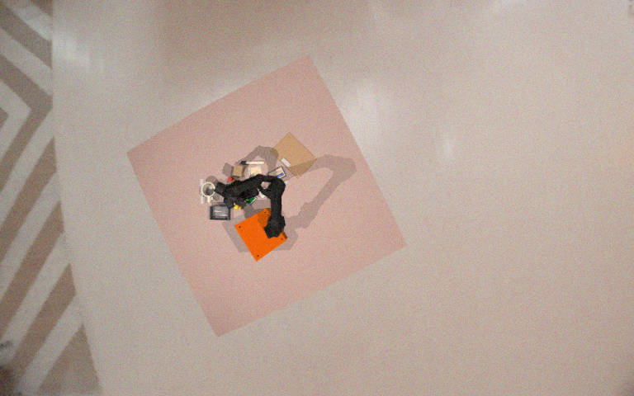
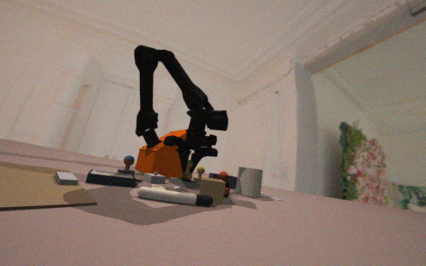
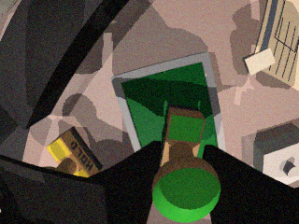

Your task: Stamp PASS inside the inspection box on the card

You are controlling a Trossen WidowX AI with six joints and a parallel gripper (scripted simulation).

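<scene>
Right now the green ink pad is 40 mm below my gripper tip. Round my gripper tip: yellow-knobbed stamp 70 mm to the left, 30 mm behind, 20 mm below; then red-knobbed stamp 130 mm ahead, 40 mm to the left, 20 mm below; then cream card 90 mm to the right, 90 mm ahead, 40 mm below.
</scene>
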